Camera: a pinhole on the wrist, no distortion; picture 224 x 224 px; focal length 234.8 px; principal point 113.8 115.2 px. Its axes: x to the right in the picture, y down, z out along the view. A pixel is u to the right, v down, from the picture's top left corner.
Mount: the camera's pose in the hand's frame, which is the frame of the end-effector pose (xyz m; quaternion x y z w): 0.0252 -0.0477 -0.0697 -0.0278 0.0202 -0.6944 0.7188
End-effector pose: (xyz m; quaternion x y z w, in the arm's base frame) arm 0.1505 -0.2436 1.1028 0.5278 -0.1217 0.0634 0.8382
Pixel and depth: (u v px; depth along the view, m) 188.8 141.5 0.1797
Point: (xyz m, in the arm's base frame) 0.2168 -0.3873 1.0750
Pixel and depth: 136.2 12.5 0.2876
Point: 0.0605 -0.4784 1.1085
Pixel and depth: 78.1 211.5 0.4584
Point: 0.3234 -0.5711 1.3522
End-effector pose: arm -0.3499 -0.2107 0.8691 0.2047 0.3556 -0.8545 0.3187
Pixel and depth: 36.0 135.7 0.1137
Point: -0.3905 -0.2542 0.8775
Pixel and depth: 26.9 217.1 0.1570
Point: -0.4225 -0.3196 0.8577
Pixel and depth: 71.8 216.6 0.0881
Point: -0.4211 -0.2334 0.8540
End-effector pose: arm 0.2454 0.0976 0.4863 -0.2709 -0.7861 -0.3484 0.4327
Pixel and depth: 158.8 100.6 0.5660
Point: -0.1245 0.3996 0.2763
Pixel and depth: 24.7 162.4 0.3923
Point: 0.1096 0.4257 0.5085
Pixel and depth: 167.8 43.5 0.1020
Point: 0.1760 0.0814 0.4525
